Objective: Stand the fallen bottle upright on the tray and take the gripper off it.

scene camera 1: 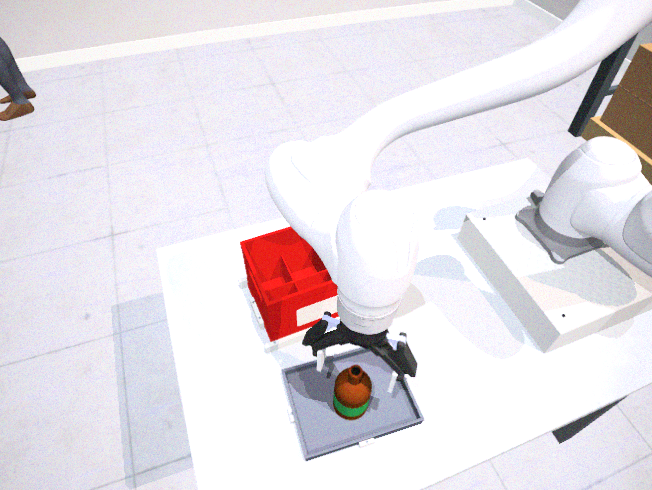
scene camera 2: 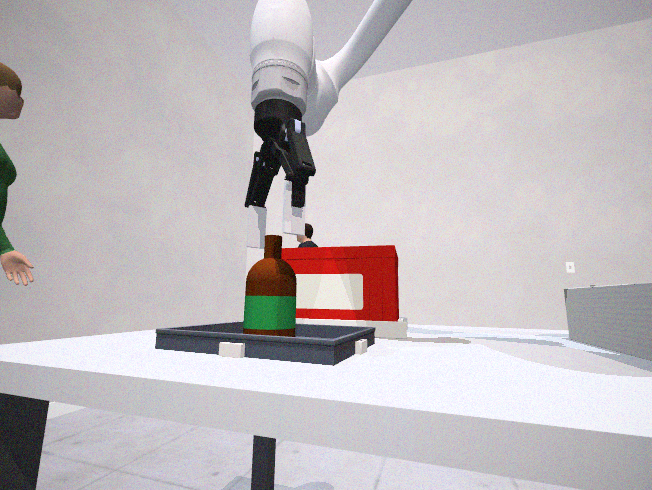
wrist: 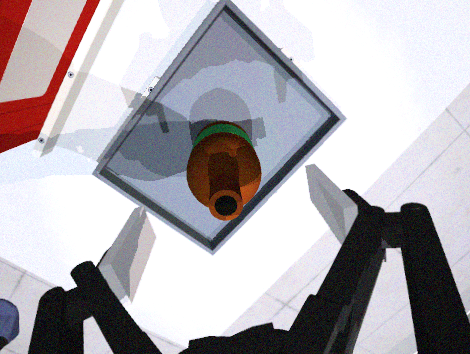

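Where they show: gripper, between the fingertips: (scene camera 1: 355,374) (scene camera 2: 272,241) (wrist: 227,203); arm's base, origin of its link: (scene camera 1: 562,230).
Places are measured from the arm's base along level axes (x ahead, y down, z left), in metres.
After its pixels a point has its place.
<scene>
The brown bottle with a green band (scene camera 1: 352,395) {x 0.690, y -0.008, z 0.222 m} (scene camera 2: 270,312) {x 0.659, y 0.057, z 0.230 m} (wrist: 220,167) {x 0.665, y -0.017, z 0.184 m} stands upright on its base on the grey tray (scene camera 1: 310,426) {x 0.772, y 0.102, z 0.215 m} (scene camera 2: 284,350) {x 0.610, y 0.096, z 0.285 m} (wrist: 300,105) {x 0.574, y 0.101, z 0.239 m}. Its open mouth points up. My gripper (scene camera 1: 356,379) {x 0.677, y -0.045, z 0.200 m} (scene camera 2: 274,240) {x 0.677, y -0.045, z 0.200 m} (wrist: 227,203) {x 0.677, y -0.045, z 0.200 m} is wide open and points down over the bottle. Its two pale fingertips are on opposite sides of the bottle's neck, around the height of the mouth, with a gap on each side in the wrist view. Nothing is between the fingers' pads in contact with them.
A red divided crate (scene camera 1: 287,315) {x 0.753, y -0.004, z 0.010 m} (scene camera 2: 382,295) {x 0.545, y 0.029, z -0.003 m} (wrist: 25,115) {x 0.753, y 0.038, z 0.010 m} stands beside the tray on the white table (scene camera 1: 221,421) {x 0.941, y 0.107, z 0.142 m} (scene camera 2: 448,379) {x 0.442, y 0.107, z 0.305 m}. The robot's base plinth (scene camera 1: 505,284) {x 0.203, y 0.063, z 0.066 m} is on the right in the first scene view. A person in green (scene camera 2: 6,210) stands at the left in the second scene view.
</scene>
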